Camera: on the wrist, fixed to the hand. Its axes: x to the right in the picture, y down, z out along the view.
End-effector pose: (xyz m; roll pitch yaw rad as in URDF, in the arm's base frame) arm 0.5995 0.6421 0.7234 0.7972 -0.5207 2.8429
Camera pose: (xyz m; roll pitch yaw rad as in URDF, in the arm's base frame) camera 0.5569 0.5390 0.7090 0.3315 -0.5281 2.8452
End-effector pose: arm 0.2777 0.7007 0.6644 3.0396 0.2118 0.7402
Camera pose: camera 0.3315 0.6749 0.7598 2.5735 0.2149 0.7330
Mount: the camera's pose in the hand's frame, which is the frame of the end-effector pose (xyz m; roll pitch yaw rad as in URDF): 0.0018 0.0650 -0.0918 -0.4646 -0.0038 0.0067
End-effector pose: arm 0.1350 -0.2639 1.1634 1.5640 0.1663 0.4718
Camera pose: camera 0.1042 -0.1761 1.2266 1.0988 0.1596 0.4680
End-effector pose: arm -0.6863 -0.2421 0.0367 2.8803 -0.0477 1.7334
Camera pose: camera -0.6472 -0.2390 0.1421 2.4161 -0.0458 1.7259
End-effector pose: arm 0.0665 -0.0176 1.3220 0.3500 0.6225 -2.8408
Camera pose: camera 0.1281 -0.0954 1.2690 -0.1110 0.6166 -2.8347
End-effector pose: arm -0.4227 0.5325 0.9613 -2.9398 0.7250 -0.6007
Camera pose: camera -0.4259 0.4352 1.0177 2.8736 0.7301 -0.6085
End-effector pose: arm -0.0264 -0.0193 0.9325 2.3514 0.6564 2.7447
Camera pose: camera -0.0976 -0.0106 1.0192 1.8811 0.6543 2.7354
